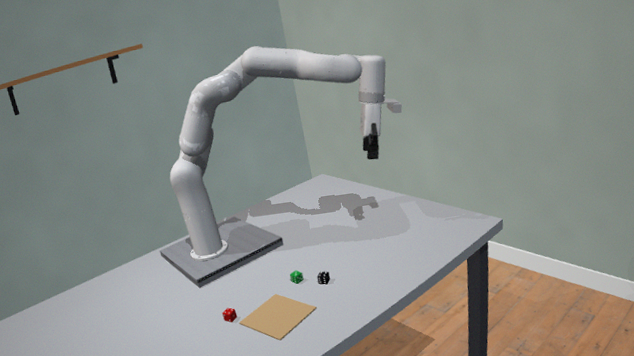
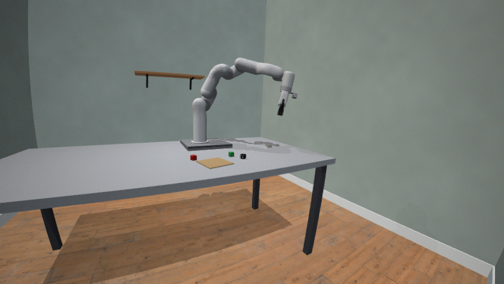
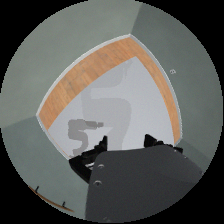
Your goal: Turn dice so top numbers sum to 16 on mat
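Now: hand 3 cm short of the green die, 36 cm to the left of it and 24 cm above it. The rest, counted from my hand: black die: 10 cm ahead, 32 cm to the right, 24 cm below; then tan mat: 13 cm ahead, 49 cm to the right, 25 cm below; then red die: 4 cm ahead, 58 cm to the right, 24 cm below.
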